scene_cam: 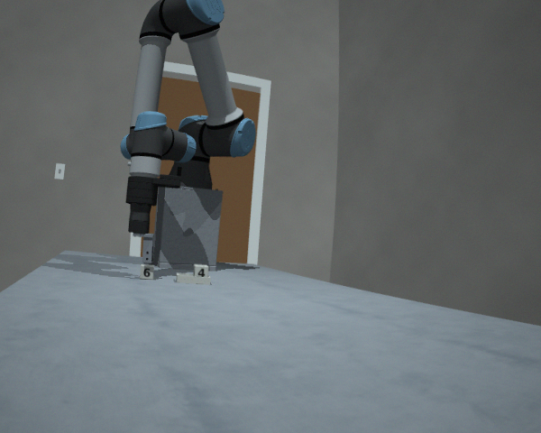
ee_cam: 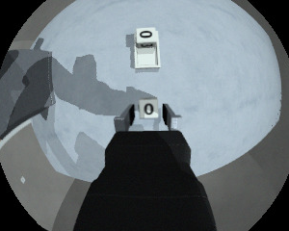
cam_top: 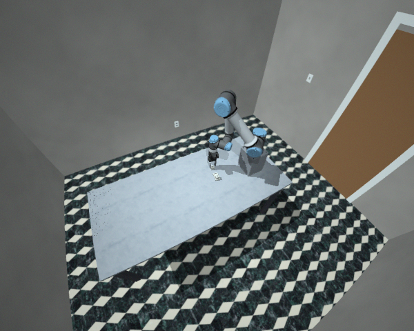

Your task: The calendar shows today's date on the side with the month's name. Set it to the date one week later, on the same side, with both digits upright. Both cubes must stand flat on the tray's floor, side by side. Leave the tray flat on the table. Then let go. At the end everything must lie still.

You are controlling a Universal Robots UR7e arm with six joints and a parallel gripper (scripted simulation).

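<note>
The white calendar tray lies 110 mm to the left of my hand, 50 mm below it and 10 mm ahead of it.
</note>
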